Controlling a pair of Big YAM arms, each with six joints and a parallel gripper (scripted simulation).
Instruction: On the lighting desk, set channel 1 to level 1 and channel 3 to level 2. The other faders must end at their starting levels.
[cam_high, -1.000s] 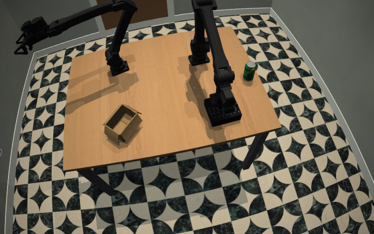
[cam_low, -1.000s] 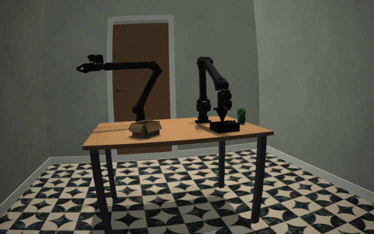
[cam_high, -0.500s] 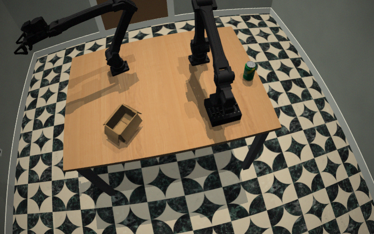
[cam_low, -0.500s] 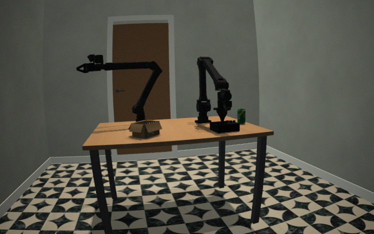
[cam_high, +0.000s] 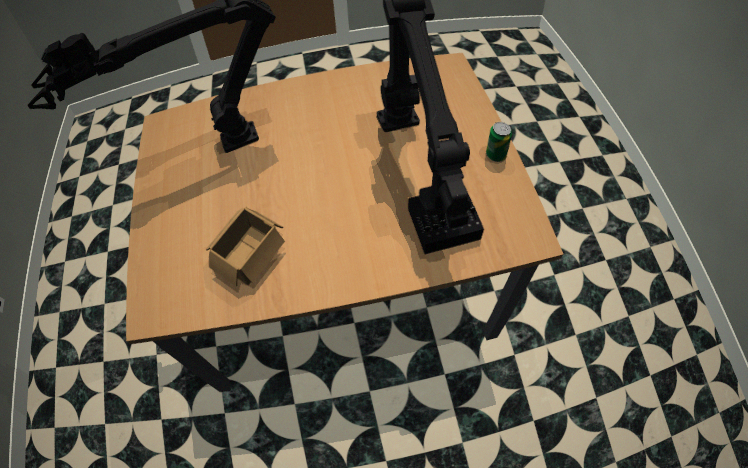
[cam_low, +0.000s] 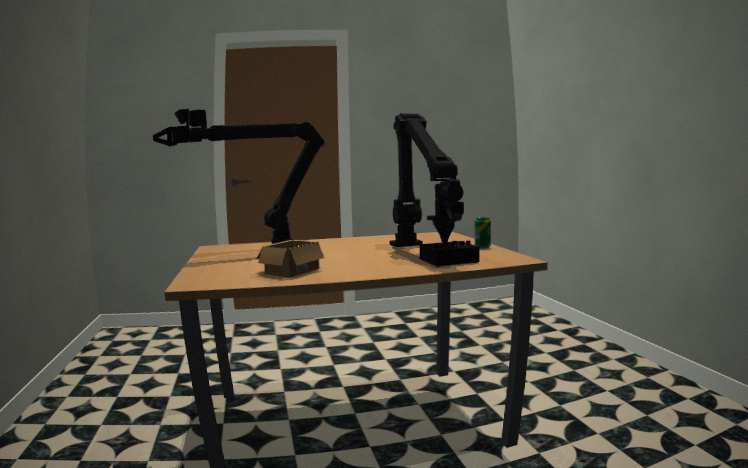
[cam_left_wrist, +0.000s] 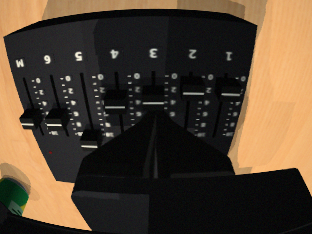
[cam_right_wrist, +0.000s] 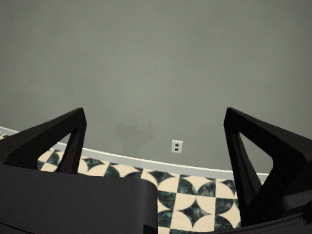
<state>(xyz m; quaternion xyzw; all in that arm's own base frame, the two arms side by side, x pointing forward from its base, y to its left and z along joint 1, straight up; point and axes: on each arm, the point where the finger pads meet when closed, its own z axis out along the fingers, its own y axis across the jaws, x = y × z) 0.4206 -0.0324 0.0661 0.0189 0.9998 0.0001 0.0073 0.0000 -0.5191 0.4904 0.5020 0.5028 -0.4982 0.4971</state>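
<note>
The channel 3 knob is 2 cm ahead of my left hand. Also, from my left hand: channel 1 fader knob (4 cm to the right, 3 cm ahead); channel 2 cap (3 cm ahead, 2 cm to the right); channel 4 fader cap (3 cm to the left, 1 cm ahead).
</note>
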